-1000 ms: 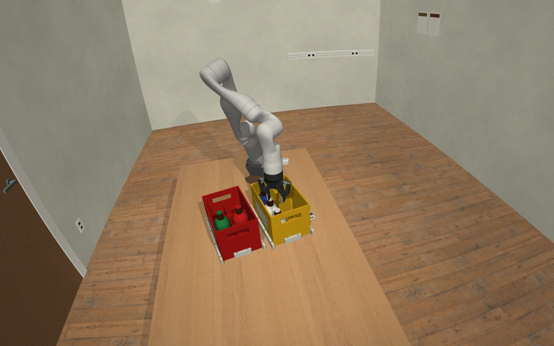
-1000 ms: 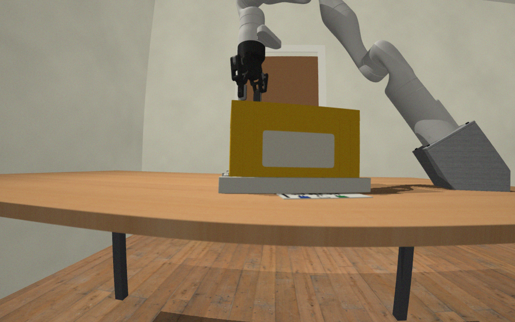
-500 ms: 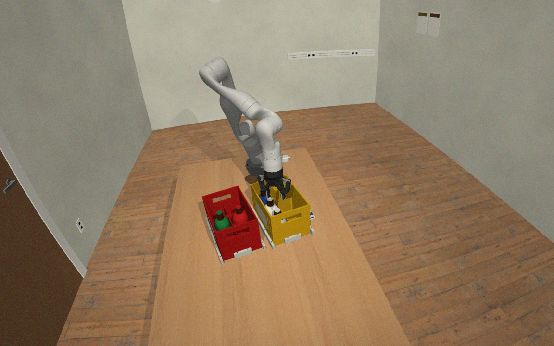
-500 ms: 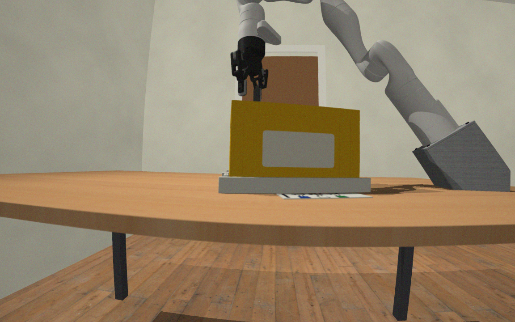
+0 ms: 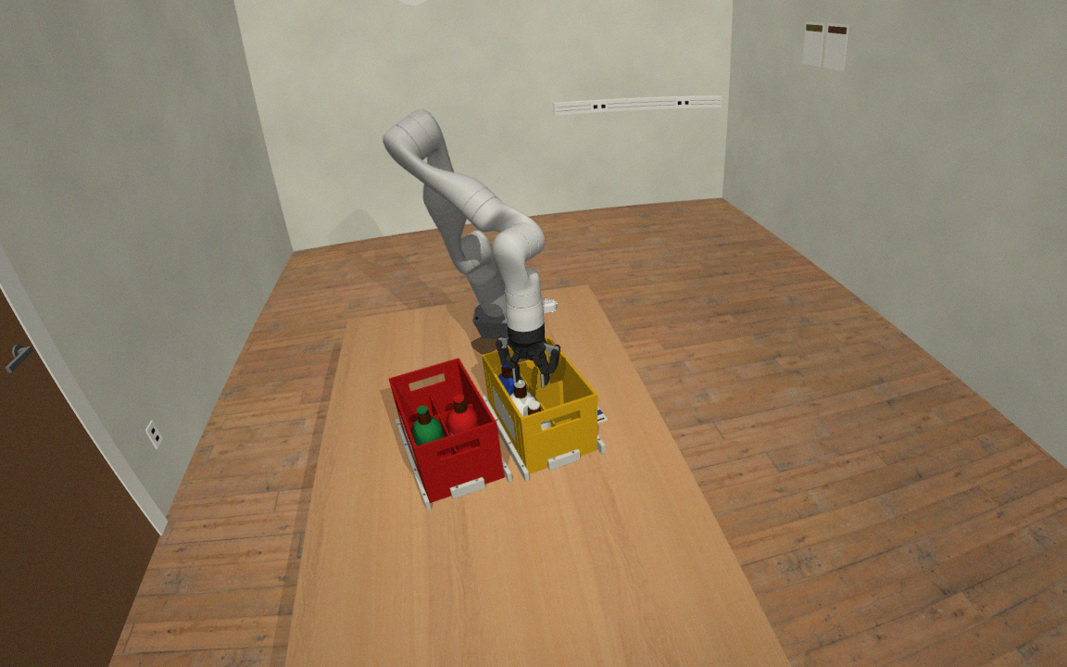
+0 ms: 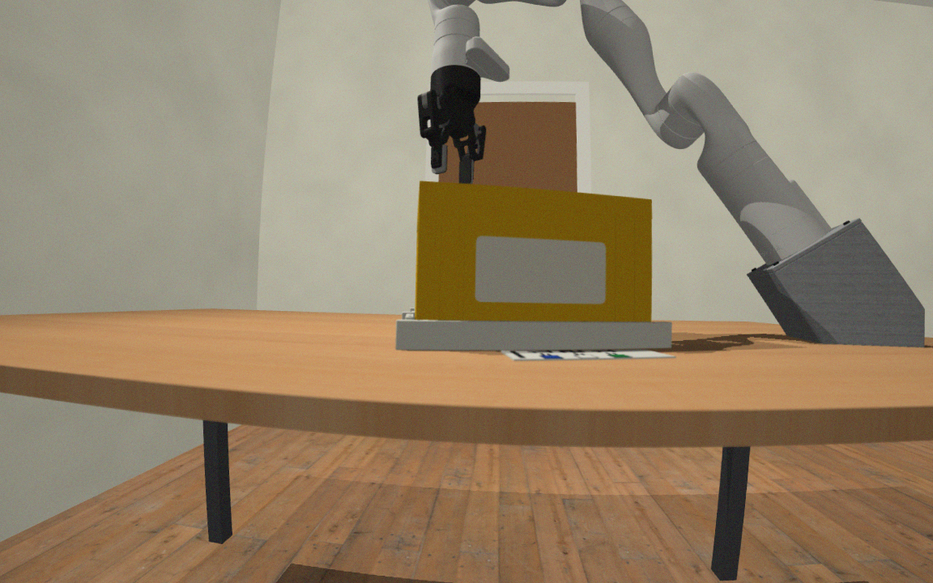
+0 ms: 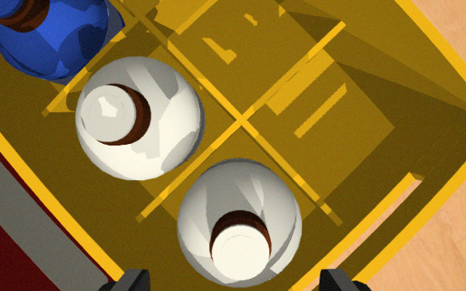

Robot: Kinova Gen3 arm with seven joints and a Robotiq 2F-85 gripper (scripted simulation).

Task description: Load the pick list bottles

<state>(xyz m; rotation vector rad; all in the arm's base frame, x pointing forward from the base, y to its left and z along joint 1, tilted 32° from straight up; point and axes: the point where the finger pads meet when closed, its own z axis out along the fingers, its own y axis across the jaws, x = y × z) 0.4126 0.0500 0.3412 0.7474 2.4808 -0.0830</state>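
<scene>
The green bottle lies 7 cm behind my hand, 24 cm to the right of it and 15 cm below it. From my hand the other things lie so: yellow crate: 9 cm behind, 4 cm to the left, 16 cm below; then red bottle: 8 cm behind, 16 cm to the right, 15 cm below; then blue bottle: 17 cm behind, 2 cm to the right, 15 cm below.
</scene>
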